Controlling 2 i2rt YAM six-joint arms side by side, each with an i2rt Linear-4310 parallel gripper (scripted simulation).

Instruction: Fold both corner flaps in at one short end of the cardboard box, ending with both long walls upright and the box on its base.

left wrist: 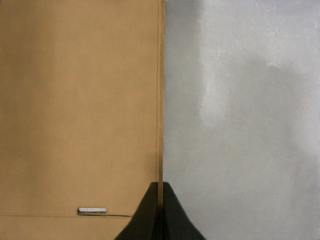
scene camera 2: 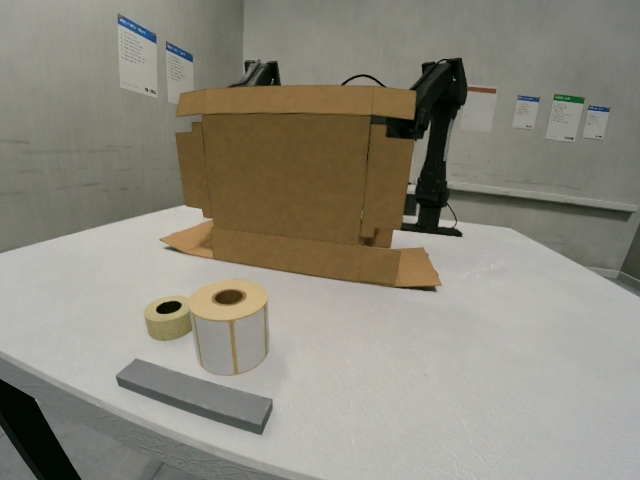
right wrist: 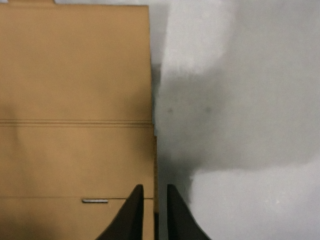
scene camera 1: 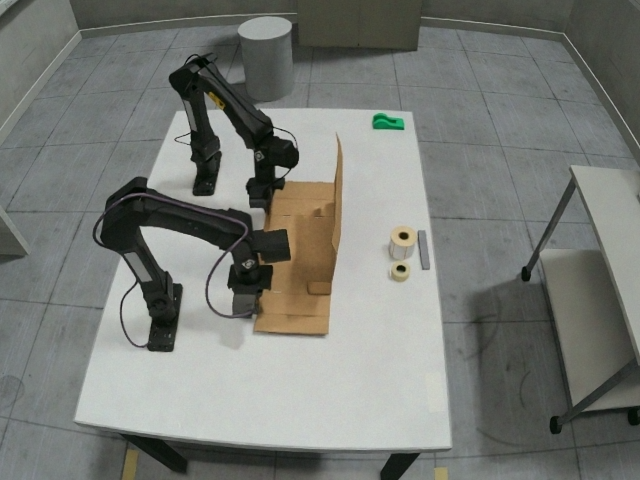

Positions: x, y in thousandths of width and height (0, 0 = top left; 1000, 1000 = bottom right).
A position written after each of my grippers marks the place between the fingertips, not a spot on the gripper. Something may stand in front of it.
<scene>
In view: my left gripper (left wrist: 498, 798), my right gripper (scene camera 1: 399, 622), a grey bar (scene camera 2: 385, 857) and a corner flap (scene camera 2: 588, 553).
My right gripper is seen too in the right wrist view (right wrist: 486, 806). The left wrist view misses the grey bar: it is out of frame. The right wrist view does not show the grey bar: it is out of frame.
</scene>
